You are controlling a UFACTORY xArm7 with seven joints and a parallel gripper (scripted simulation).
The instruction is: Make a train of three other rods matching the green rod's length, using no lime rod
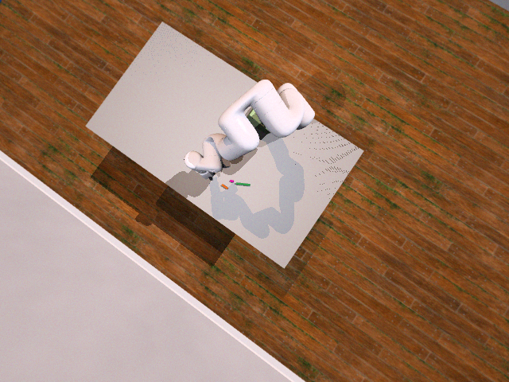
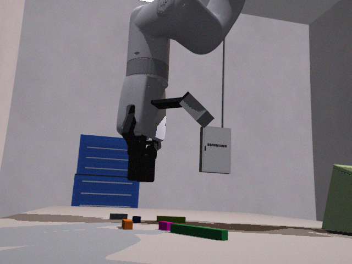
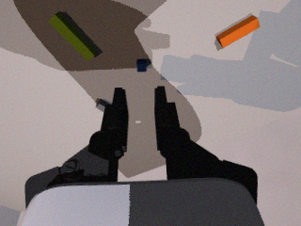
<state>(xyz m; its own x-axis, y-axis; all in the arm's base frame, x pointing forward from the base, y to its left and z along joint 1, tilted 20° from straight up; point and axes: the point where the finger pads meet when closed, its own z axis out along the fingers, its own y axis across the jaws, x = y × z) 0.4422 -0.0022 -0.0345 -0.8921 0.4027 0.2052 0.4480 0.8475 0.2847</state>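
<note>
Right now the blue rod is 8 cm below my hand. The rest, counted from my hand: orange rod: 10 cm to the left, 8 cm below, 1 cm ahead; lime rod: 8 cm below, 6 cm behind, 4 cm to the right; grey rod: 8 cm below, 7 cm to the right, 4 cm ahead.
</note>
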